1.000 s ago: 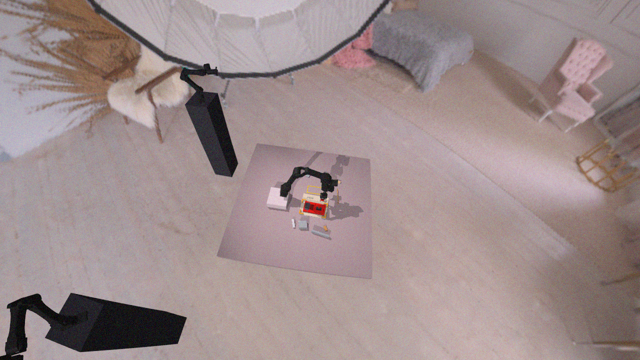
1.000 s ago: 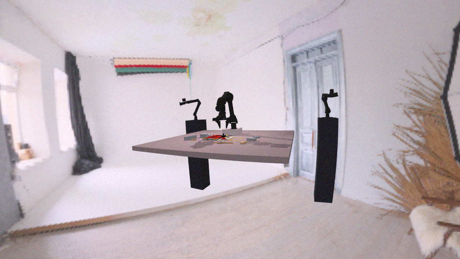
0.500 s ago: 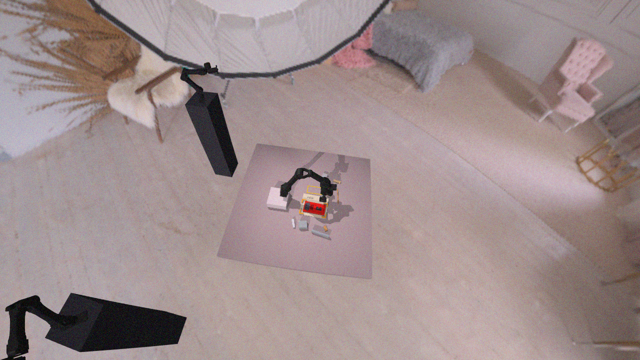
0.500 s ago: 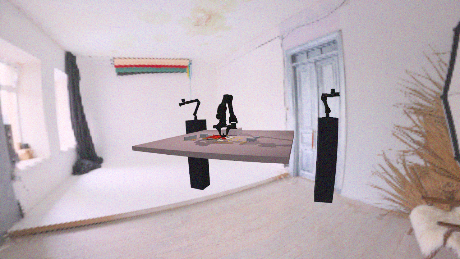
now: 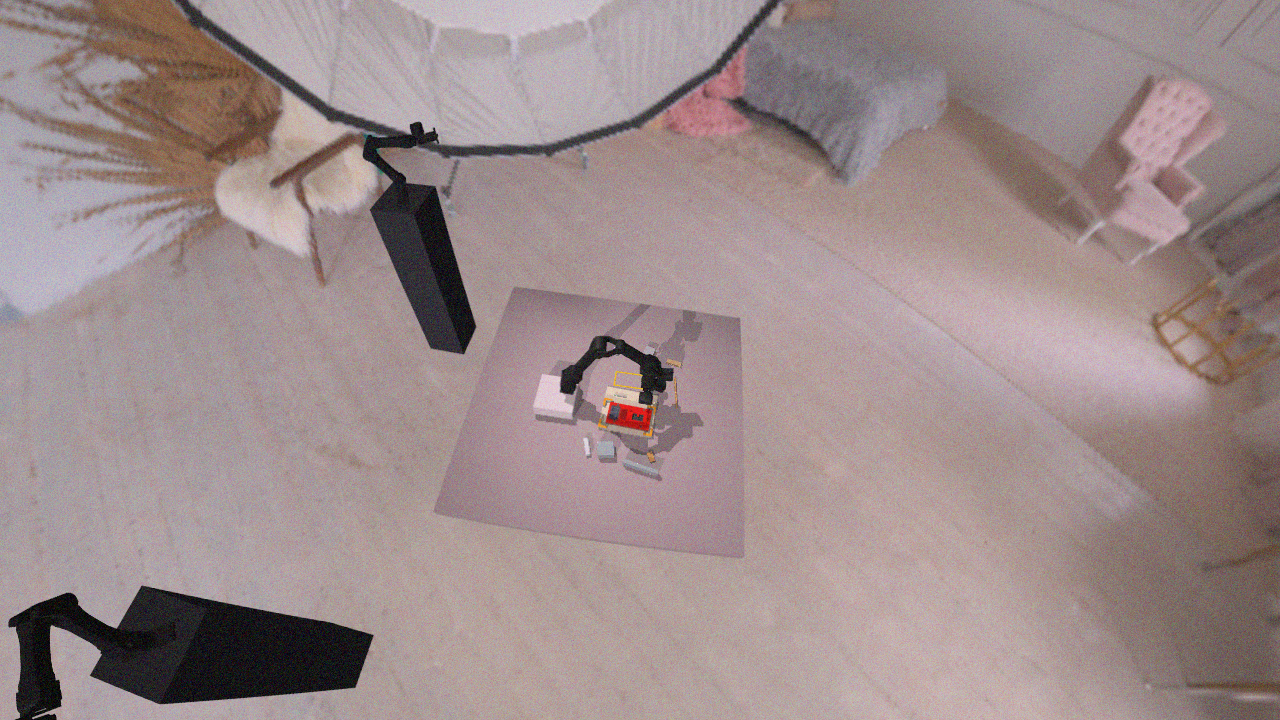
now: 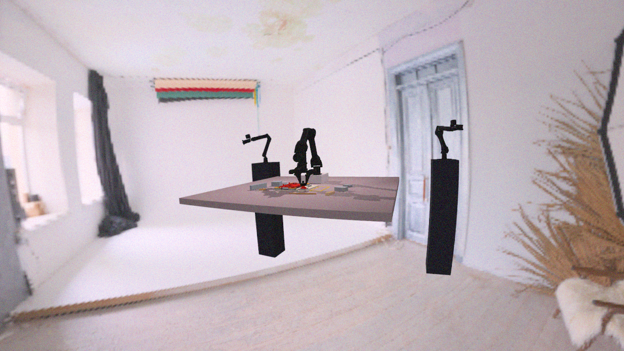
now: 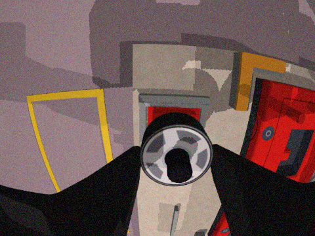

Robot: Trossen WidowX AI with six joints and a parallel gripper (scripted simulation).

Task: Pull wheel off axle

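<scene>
Right now my gripper tip is right at the wheel. From my gripper tip the other things lie so: wooden piece 230 mm to the left, 120 mm ahead, 30 mm below.
</scene>
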